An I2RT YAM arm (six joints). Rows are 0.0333 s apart.
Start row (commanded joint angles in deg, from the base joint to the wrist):
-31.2 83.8 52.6 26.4 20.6 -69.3
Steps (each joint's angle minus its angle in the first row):
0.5 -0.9 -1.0 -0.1 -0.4 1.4
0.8 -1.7 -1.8 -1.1 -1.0 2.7
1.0 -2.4 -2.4 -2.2 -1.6 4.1
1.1 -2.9 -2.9 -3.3 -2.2 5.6
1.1 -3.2 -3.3 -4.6 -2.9 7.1
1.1 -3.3 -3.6 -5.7 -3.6 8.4
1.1 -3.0 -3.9 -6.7 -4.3 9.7
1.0 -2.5 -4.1 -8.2 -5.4 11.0
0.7 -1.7 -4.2 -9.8 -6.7 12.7
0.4 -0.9 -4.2 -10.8 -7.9 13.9
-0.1 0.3 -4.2 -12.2 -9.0 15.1
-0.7 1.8 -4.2 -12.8 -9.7 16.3
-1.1 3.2 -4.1 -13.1 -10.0 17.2
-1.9 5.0 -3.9 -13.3 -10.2 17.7
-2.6 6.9 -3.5 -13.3 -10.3 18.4
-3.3 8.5 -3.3 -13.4 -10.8 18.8
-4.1 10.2 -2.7 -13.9 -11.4 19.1
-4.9 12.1 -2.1 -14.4 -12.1 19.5
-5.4 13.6 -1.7 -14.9 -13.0 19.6
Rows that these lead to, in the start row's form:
-30.7 82.9 51.6 26.3 20.2 -67.9
-30.4 82.1 50.8 25.3 19.6 -66.6
-30.2 81.4 50.2 24.2 19.0 -65.2
-30.1 80.9 49.7 23.1 18.4 -63.7
-30.1 80.6 49.3 21.8 17.7 -62.2
-30.1 80.5 49.0 20.7 17.0 -60.9
-30.1 80.8 48.7 19.7 16.3 -59.6
-30.2 81.3 48.5 18.2 15.2 -58.3
-30.5 82.1 48.4 16.6 13.9 -56.6
-30.8 82.9 48.4 15.6 12.7 -55.4
-31.3 84.1 48.4 14.2 11.6 -54.2
-31.9 85.6 48.4 13.6 10.9 -53.0
-32.3 87.0 48.5 13.3 10.6 -52.1
-33.1 88.8 48.7 13.1 10.4 -51.6
-33.8 90.7 49.1 13.1 10.3 -50.9
-34.5 92.3 49.3 13.0 9.8 -50.5
-35.3 94.0 49.9 12.5 9.2 -50.2
-36.1 95.9 50.5 12.0 8.5 -49.8
-36.6 97.4 50.9 11.5 7.6 -49.7

